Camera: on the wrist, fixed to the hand. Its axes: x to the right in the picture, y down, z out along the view.
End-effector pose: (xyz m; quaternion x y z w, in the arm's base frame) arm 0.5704 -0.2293 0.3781 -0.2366 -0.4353 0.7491 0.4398
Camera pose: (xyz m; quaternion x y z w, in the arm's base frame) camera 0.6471 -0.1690 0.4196 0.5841 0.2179 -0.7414 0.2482
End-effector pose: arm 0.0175 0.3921 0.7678 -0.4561 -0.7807 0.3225 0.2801
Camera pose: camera 0.0117 0.3890 0.8737 0.9303 0.2384 -0.2708 0.0659
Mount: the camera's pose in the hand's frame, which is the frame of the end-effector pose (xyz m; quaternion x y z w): 0.0149 -0.0846 -0.0622 -0.1561 0.0583 0.7147 0.6793
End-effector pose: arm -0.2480 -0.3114 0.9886 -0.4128 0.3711 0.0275 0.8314
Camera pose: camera -0.2444 -0.4149 1.0115 -0.1466 0.5913 0.6467 0.4590
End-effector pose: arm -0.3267 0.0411 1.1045 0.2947 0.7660 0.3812 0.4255
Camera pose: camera -0.3989 -0.0134 1.0491 0.6590 0.2750 0.6998 0.0179
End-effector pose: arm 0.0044 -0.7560 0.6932 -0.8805 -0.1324 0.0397 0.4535
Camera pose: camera 0.0139 -0.7542 0.7988 -0.7658 0.5596 0.2791 0.1500
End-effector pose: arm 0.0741 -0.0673 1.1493 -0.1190 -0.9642 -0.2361 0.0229
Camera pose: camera 0.0386 -0.1655 1.1679 -0.7597 -0.5317 -0.3014 0.2219
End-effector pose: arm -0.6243 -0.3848 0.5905 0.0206 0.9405 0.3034 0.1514
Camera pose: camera -0.6525 -0.4869 0.5855 -0.6449 -0.5856 -0.4623 0.1656
